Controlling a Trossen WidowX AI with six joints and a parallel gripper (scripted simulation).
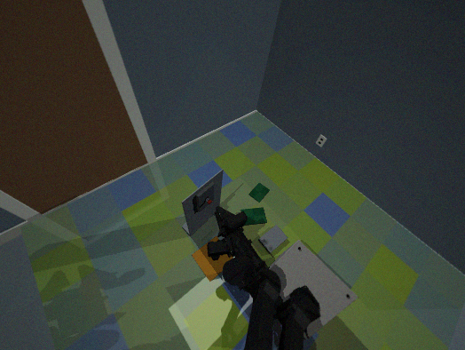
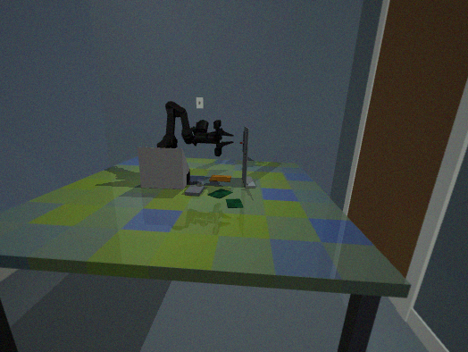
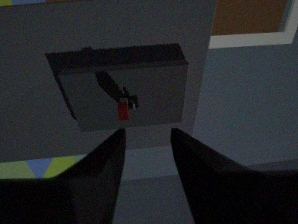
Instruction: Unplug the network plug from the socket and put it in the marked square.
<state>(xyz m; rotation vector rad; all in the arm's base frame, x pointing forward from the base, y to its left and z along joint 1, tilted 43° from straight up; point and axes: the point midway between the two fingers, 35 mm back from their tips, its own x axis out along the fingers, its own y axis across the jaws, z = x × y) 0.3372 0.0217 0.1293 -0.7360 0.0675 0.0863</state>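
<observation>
The red plug lies 5 cm ahead of my gripper tip and 2 cm below it. From my gripper tip the other things lie so: grey upright panel (7 cm ahead, 1 cm to the left, 10 cm below); then orange patch (8 cm behind, 5 cm to the left, 24 cm below); then grey plate (15 cm behind, 19 cm to the right, 23 cm below).
</observation>
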